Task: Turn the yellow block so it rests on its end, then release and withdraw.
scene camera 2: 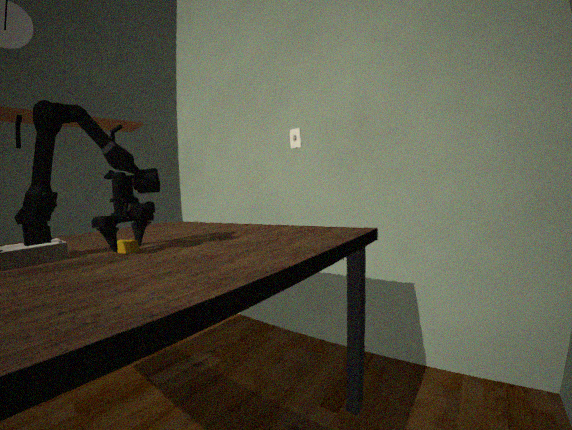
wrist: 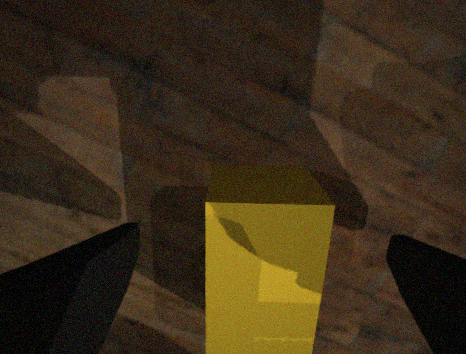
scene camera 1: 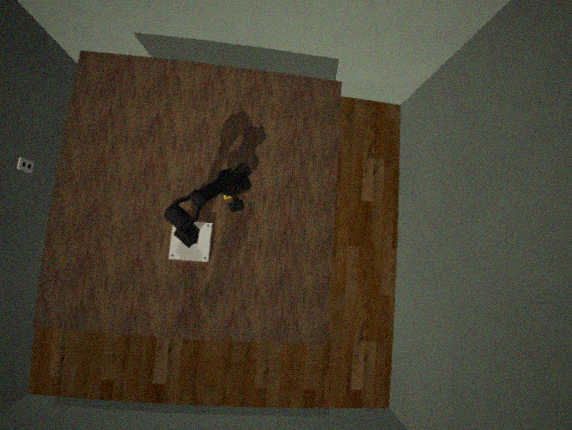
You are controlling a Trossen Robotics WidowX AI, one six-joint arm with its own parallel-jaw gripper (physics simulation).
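The yellow block (scene camera 1: pixel 227 197) (scene camera 2: pixel 128 246) (wrist: pixel 265 280) lies flat on its long side on the wooden table. In the wrist view its near end runs out of the bottom of the picture. My gripper (scene camera 2: pixel 127 247) (wrist: pixel 265 241) is open and low, pointing down, with one finger on each side of the block. In the wrist view a gap shows between each finger and the block. In scene camera 1 the arm hides part of the block and the fingers are hard to make out.
The arm's base stands on a white plate (scene camera 1: pixel 200 253) (scene camera 2: pixel 55 247) on the brown table (scene camera 1: pixel 125 290) (scene camera 2: pixel 175 280). The arm casts a shadow across the table. The table's dark edge (scene camera 2: pixel 210 297) and a leg (scene camera 2: pixel 355 325) show in scene camera 2.
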